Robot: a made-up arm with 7 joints. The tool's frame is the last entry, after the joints. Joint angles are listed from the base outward. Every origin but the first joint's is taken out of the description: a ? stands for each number. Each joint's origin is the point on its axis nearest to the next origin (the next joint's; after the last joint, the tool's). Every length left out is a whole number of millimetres.
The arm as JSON. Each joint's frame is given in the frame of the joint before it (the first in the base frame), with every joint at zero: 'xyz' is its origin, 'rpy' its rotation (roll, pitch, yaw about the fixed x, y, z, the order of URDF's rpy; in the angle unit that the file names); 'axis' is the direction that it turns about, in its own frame. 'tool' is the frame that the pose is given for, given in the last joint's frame.
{
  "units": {
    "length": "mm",
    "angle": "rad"
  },
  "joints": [
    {
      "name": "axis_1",
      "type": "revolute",
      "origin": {
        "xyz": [
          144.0,
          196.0,
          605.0
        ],
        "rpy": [
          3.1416,
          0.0,
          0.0
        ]
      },
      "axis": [
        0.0,
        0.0,
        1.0
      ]
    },
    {
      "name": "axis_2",
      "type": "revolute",
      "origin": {
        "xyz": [
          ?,
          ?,
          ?
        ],
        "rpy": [
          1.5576,
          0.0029,
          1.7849
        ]
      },
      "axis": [
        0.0,
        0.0,
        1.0
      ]
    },
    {
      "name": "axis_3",
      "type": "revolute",
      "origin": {
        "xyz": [
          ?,
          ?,
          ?
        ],
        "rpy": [
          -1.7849,
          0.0,
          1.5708
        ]
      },
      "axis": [
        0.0,
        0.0,
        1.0
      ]
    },
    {
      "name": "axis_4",
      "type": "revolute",
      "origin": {
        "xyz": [
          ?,
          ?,
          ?
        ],
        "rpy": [
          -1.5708,
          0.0,
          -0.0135
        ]
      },
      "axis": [
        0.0,
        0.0,
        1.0
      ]
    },
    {
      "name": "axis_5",
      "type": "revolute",
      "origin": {
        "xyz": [
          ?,
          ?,
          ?
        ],
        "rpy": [
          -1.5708,
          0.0,
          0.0
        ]
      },
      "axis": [
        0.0,
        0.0,
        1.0
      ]
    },
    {
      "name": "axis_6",
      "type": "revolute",
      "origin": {
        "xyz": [
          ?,
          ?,
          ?
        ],
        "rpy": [
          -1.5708,
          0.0,
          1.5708
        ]
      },
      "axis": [
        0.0,
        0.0,
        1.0
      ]
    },
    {
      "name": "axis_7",
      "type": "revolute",
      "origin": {
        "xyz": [
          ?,
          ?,
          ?
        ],
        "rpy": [
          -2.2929,
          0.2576,
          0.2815
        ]
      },
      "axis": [
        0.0,
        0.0,
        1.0
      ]
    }
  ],
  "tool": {
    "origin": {
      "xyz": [
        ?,
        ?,
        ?
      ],
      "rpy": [
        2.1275,
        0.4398,
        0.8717
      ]
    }
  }
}
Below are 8 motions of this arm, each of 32 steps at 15 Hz.
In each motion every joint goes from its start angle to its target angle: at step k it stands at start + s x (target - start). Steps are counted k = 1, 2, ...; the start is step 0. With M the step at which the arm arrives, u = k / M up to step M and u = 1 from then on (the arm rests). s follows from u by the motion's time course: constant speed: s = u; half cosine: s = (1 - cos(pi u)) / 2; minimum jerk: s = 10 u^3 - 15 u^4 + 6 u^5.
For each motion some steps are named. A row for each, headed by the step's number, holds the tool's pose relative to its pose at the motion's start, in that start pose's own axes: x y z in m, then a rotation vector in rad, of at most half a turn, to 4 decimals.
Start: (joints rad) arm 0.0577 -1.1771 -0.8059 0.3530 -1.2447 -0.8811 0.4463
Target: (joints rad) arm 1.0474 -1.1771 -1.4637 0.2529 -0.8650 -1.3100 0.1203
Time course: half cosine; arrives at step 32
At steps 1, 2, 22, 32:
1: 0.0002 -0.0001 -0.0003 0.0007 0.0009 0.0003
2: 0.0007 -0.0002 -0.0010 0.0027 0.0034 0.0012
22: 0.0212 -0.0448 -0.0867 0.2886 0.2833 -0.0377
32: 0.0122 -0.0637 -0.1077 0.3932 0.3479 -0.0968

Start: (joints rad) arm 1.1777 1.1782 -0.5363 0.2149 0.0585 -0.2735 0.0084
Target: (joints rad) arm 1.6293 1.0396 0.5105 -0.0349 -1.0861 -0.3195 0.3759
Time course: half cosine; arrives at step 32
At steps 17, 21, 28, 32:
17: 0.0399 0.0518 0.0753 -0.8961 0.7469 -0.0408
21: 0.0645 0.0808 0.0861 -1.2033 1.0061 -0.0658
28: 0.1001 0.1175 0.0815 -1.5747 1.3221 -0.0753
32: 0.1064 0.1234 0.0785 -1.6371 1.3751 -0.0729

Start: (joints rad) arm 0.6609 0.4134 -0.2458 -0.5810 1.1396 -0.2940 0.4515
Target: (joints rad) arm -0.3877 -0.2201 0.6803 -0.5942 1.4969 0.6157 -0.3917
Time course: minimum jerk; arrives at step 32
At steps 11, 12, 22, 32:
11: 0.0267 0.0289 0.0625 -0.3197 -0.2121 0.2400
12: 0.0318 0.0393 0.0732 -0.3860 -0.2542 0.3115
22: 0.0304 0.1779 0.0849 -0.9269 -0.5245 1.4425
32: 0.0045 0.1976 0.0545 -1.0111 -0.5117 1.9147

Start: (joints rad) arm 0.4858 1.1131 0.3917 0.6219 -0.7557 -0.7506 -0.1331
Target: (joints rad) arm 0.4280 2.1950 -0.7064 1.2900 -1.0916 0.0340 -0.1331
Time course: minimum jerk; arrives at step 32
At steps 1, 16, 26, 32:
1: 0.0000 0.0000 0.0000 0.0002 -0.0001 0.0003
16: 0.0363 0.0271 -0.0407 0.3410 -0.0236 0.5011
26: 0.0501 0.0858 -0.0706 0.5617 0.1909 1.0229
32: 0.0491 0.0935 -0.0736 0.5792 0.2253 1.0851

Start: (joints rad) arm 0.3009 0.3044 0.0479 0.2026 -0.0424 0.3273 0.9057
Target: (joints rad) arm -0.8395 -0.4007 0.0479 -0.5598 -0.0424 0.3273 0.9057
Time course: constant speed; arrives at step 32
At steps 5, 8, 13, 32:
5: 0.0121 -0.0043 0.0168 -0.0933 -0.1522 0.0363
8: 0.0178 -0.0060 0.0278 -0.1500 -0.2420 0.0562
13: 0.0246 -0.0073 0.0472 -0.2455 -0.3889 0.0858
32: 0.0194 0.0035 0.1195 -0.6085 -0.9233 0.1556

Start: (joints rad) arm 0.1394 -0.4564 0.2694 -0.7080 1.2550 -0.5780 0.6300
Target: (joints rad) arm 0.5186 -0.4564 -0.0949 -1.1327 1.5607 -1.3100 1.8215
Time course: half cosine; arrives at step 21
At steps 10, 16, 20, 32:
10: -0.0727 -0.0021 -0.0819 0.1733 0.9203 -0.0740
16: -0.1316 0.0046 -0.1032 0.1276 1.6873 0.2187
20: -0.1422 0.0036 -0.1053 0.0610 1.8940 0.3812
32: -0.1426 0.0035 -0.1054 0.0575 1.9025 0.3890

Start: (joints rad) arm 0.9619 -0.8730 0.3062 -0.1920 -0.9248 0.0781 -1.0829
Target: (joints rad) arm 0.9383 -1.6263 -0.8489 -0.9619 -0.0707 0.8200 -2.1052
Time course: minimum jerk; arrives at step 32
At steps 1, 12, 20, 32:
1: 0.0000 0.0000 0.0001 0.0001 -0.0008 0.0003
12: -0.0446 0.0601 0.0462 -0.0148 -0.7051 0.3879
20: -0.1959 0.1710 -0.0141 -0.2978 -1.3949 1.4643
32: -0.2820 0.1615 -0.1372 -0.4274 -1.3335 2.3401

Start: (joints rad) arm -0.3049 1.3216 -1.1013 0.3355 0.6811 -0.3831 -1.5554
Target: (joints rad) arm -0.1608 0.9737 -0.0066 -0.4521 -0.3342 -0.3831 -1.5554
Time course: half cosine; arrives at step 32
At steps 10, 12, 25, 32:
10: 0.0132 -0.0028 -0.0663 0.1486 0.4382 -0.0408
12: 0.0109 -0.0001 -0.0929 0.1959 0.6139 -0.0485
25: -0.1019 0.0378 -0.2127 0.3347 1.8174 -0.0893
32: -0.1357 0.0420 -0.2165 0.3233 2.0505 -0.1177

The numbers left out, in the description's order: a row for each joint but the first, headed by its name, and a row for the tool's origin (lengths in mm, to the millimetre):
axis_2: -21.0 40.0 0.0
axis_3: 4.0 69.0 0.0
axis_4: -78.0 -11.0 0.0
axis_5: 53.0 -41.0 0.0
axis_6: -151.0 -51.0 0.0
axis_7: 50.0 -22.0 0.0
tool: -15.0 92.0 0.0

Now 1 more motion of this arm.
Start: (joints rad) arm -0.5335 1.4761 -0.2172 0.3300 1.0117 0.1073 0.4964
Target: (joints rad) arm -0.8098 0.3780 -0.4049 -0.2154 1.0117 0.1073 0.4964
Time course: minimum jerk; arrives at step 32
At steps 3, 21, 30, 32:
3: 0.0004 -0.0002 0.0003 -0.0027 -0.0024 0.0023
21: 0.0533 -0.0118 0.0399 -0.2755 -0.2381 0.3475
30: 0.0709 -0.0091 0.0541 -0.3543 -0.2942 0.4790
32: 0.0711 -0.0090 0.0542 -0.3551 -0.2947 0.4803

